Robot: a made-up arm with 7 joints.
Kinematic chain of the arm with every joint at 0, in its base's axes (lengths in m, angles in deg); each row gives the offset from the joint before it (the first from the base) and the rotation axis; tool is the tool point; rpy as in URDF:
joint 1: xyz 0 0 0.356 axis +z
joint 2: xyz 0 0 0 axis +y
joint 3: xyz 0 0 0.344 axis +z
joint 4: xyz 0.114 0 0 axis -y
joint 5: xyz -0.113 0 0.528 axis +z
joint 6: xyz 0 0 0 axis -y
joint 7: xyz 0.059 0 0 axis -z
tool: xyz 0 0 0 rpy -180 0 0
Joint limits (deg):
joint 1: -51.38..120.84
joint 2: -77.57..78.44
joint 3: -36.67..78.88
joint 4: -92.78..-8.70
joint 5: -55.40..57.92
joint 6: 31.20..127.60
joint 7: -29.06..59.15
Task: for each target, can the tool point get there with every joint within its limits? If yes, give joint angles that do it. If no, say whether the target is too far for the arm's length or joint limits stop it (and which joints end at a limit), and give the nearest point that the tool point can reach.
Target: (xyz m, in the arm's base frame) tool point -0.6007 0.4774 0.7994
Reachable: yes | joints 107.11 16.43 42.13 -73.75 -6.94 77.64 14.73
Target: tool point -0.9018 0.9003 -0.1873
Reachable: no: too far | nearest point -0.6092 0.6366 0.0310 | short by 0.450 m
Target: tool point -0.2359 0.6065 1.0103
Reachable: yes | joints 57.10 13.23 69.07 -63.50 38.38 119.72 22.79
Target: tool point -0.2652 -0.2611 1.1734
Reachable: yes | joints 5.56 -62.84 -21.58 -74.08 -3.53 108.16 -12.61
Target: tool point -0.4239 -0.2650 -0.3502
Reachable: no: joint limits stop it (at a limit: joint 1, joint 2, joint 4, joint 6) | nearest point -0.5867 0.2102 -0.1034 | short by 0.560 m
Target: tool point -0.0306 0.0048 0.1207
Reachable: no: joint limits stop it (at a limit: joint 1, joint 2, joint 4, joint 6) | nearest point -0.3181 0.3997 -0.2258 | short by 0.599 m
